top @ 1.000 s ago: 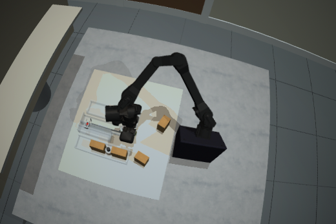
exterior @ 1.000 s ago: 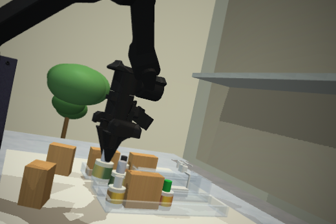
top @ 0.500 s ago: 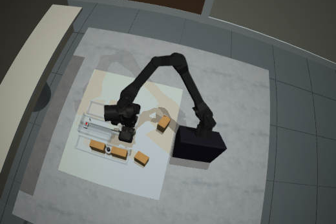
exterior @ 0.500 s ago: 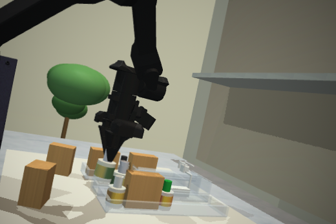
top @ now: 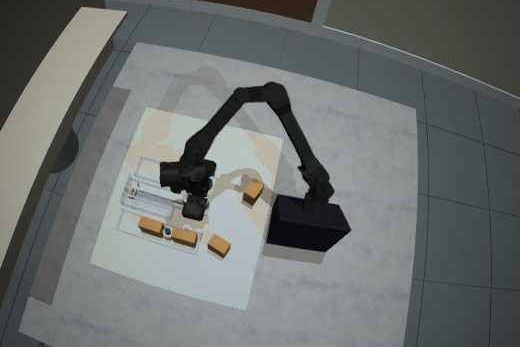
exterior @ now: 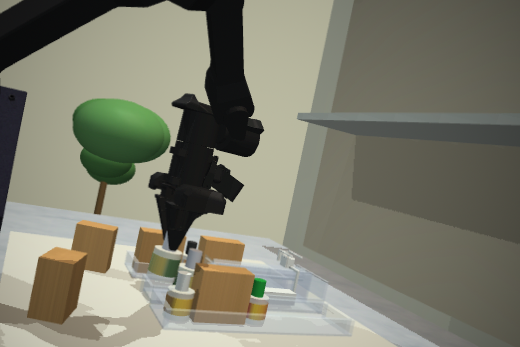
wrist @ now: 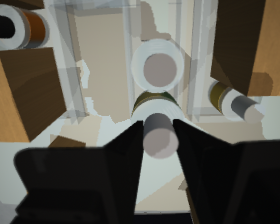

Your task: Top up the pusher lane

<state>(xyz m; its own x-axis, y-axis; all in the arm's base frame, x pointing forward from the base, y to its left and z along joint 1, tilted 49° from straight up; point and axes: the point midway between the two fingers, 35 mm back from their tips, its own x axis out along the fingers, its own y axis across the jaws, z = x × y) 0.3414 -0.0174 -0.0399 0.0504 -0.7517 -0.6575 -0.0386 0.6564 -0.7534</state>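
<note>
Now: gripper tip 15 cm short of the clear sprung lane, 6 cm above it and 3 cm to the right of it. Also, from my gripper tip: red mark 22 cm ahead, 4 cm to the left.
</note>
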